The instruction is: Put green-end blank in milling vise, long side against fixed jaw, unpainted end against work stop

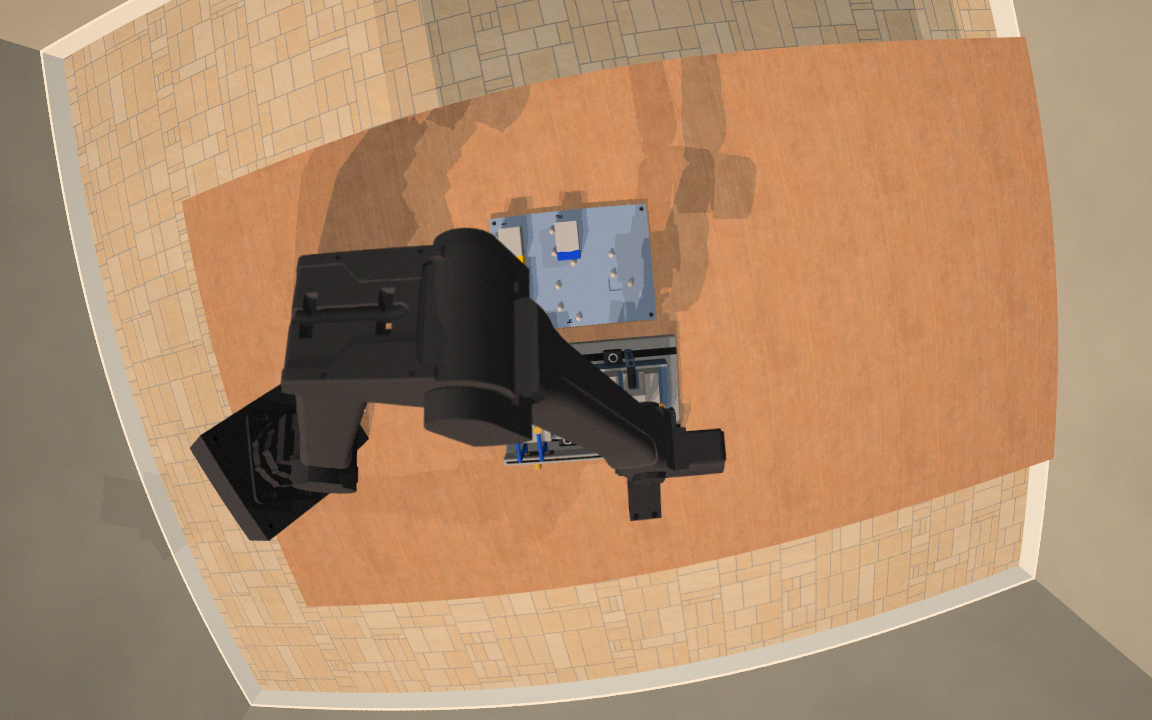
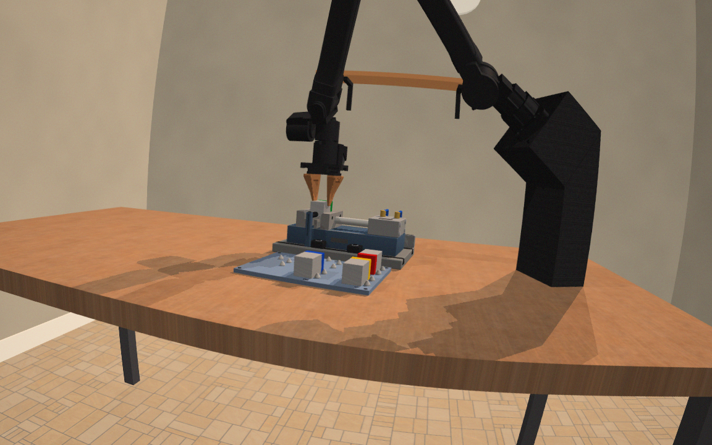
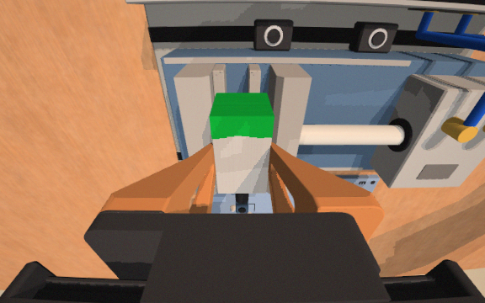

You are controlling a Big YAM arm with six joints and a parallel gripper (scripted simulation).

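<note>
My hand is 20 mm above the green-ended blank. Round my hand: moving jaw: 40 mm below, 30 mm behind; then pale rod: 80 mm behind, 40 mm below, 20 mm to the right; then fixed jaw: 40 mm below, 30 mm ahead, 20 mm to the left.
</note>
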